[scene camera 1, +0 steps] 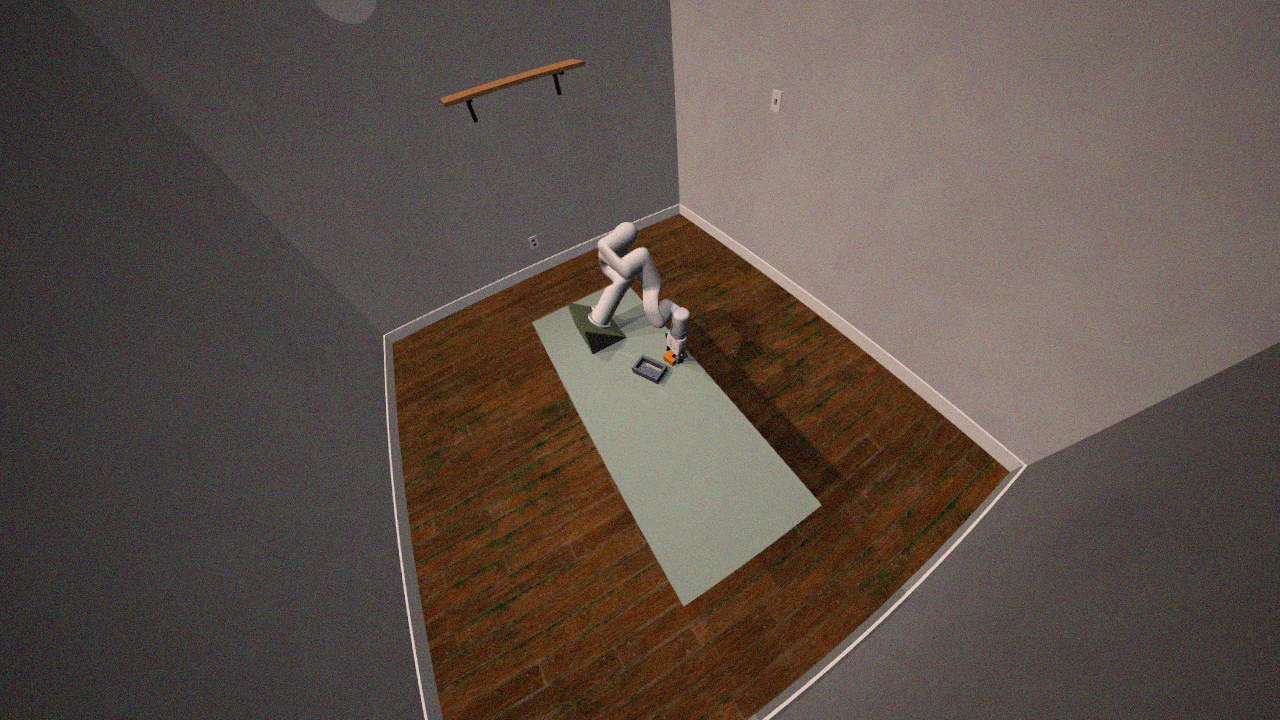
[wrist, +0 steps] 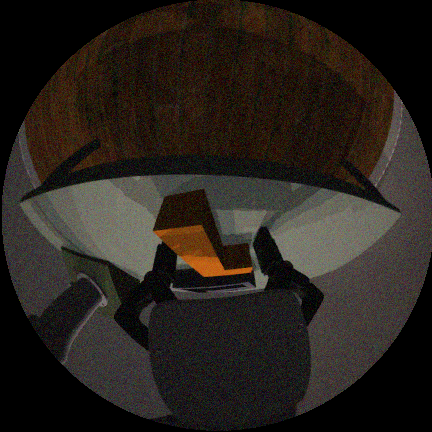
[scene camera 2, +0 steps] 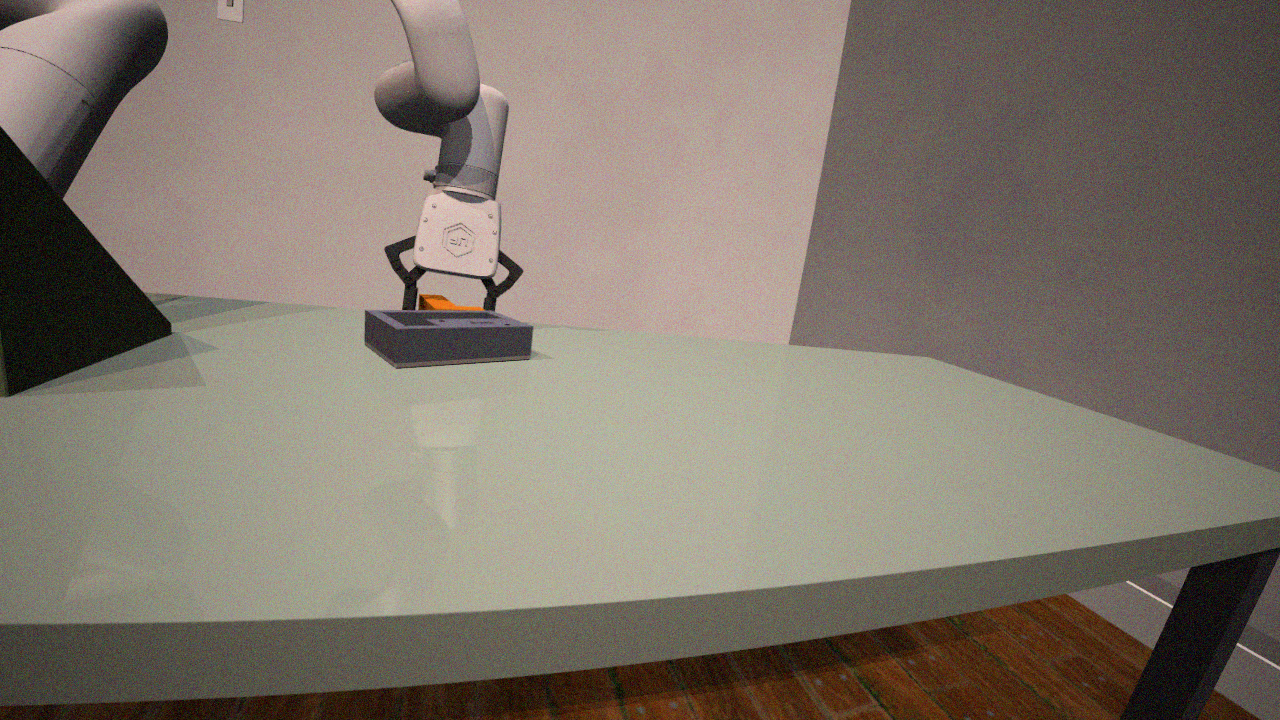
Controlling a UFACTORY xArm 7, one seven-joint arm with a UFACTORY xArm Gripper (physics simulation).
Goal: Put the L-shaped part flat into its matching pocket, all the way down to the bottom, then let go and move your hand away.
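Seen in the pictures: gripper, fingertip midpoint: (scene camera 1: 674, 355) (wrist: 216, 237); arm's base at its link origin: (scene camera 1: 599, 321) (wrist: 92, 288).
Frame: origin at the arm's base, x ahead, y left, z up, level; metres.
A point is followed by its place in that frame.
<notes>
The orange L-shaped part (scene camera 1: 670, 357) {z -0.050, x 0.384, y 0.170 m} (scene camera 2: 437, 302) {z -0.052, x 0.357, y 0.195 m} (wrist: 192, 250) {z -0.052, x 0.353, y 0.230 m} lies outside the pocket, beside the dark grey-purple pocket block (scene camera 1: 645, 376) {z -0.063, x 0.394, y 0.019 m} (scene camera 2: 460, 344) {z -0.062, x 0.380, y 0.013 m} (wrist: 215, 295). In the wrist view its long arm points toward the table edge and its short foot points right. My gripper (scene camera 1: 677, 360) {z -0.078, x 0.371, y 0.203 m} (scene camera 2: 449, 304) {z -0.078, x 0.371, y 0.203 m} (wrist: 216, 237) {z -0.078, x 0.371, y 0.203 m} is open and low at the part, with one finger on either side of it in the wrist view. Nothing is gripped. The block hides the part's lower side and the fingertips in scene camera 2. The pocket interior is mostly hidden in the wrist view.
The pale green table (scene camera 1: 680, 465) {z -0.081, x 0.822, y -0.101 m} (scene camera 2: 716, 447) {z -0.082, x 0.552, y -0.186 m} (wrist: 320, 235) {z -0.082, x 0.526, y 0.183 m} carries the block; its edge lies beyond the part in the wrist view. The dark green wedge-shaped arm base (scene camera 1: 595, 335) {z 0.035, x 0.108, y -0.071 m} (scene camera 2: 62, 304) {z -0.033, x 0.108, y -0.061 m} (wrist: 95, 270) {z -0.052, x 0.062, y 0.056 m} stands to one side of the block. A wooden shelf (scene camera 1: 510, 82) hangs on the wall.
</notes>
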